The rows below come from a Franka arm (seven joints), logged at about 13 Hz.
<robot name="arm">
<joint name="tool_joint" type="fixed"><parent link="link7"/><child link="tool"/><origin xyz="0 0 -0.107" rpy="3.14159 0 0"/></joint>
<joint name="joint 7" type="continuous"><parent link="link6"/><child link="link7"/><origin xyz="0.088 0 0"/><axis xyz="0 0 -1"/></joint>
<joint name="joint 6" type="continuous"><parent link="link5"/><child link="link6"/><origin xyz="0 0 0"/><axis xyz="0 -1 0"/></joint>
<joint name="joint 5" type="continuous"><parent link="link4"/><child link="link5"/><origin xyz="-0.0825 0 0.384"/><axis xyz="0 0 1"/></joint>
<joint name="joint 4" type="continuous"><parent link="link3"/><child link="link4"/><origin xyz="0.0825 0 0"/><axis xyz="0 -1 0"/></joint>
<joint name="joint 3" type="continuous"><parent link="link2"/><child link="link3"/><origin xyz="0 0 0.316"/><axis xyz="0 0 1"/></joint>
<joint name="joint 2" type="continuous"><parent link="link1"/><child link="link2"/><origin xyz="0 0 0"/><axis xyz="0 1 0"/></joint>
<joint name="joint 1" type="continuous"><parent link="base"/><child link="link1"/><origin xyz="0 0 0.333"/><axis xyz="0 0 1"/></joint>
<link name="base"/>
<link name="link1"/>
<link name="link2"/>
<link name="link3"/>
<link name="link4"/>
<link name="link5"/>
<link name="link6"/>
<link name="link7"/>
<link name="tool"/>
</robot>
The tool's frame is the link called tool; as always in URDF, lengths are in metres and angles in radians. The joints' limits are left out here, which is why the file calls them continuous.
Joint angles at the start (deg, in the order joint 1, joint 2, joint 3, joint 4, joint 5, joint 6, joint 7):
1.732, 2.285, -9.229, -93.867, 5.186, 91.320, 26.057
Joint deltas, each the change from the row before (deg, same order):
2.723, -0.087, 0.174, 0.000, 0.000, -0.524, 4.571
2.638, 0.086, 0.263, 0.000, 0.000, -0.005, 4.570
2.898, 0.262, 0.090, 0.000, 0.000, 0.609, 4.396
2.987, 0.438, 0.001, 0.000, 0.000, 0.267, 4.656
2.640, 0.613, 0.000, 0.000, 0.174, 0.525, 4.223
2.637, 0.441, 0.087, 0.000, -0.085, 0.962, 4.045
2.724, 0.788, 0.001, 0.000, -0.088, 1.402, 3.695
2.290, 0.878, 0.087, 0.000, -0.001, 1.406, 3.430
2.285, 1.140, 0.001, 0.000, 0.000, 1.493, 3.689
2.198, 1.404, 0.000, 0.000, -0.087, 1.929, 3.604
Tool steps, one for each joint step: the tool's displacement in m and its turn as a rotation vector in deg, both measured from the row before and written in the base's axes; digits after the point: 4 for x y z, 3 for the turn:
0.0011, 0.0285, 0.0001, -0.284, 0.856, -1.597
0.0014, 0.0285, -0.0009, -0.395, 0.499, -1.633
0.0018, 0.0295, -0.0017, -0.435, 0.024, -1.426
0.0003, 0.0298, -0.0039, -0.504, 0.530, -1.656
0.0003, 0.0270, -0.0053, -0.347, 0.402, -1.616
-0.0009, 0.0274, -0.0031, -0.472, -0.258, -1.360
-0.0001, 0.0281, -0.0060, -0.432, -0.415, -1.045
-0.0004, 0.0251, -0.0069, -0.296, -0.349, -1.142
-0.0003, 0.0248, -0.0095, -0.365, -0.197, -1.496
0.0004, 0.0246, -0.0118, -0.391, -0.429, -1.508

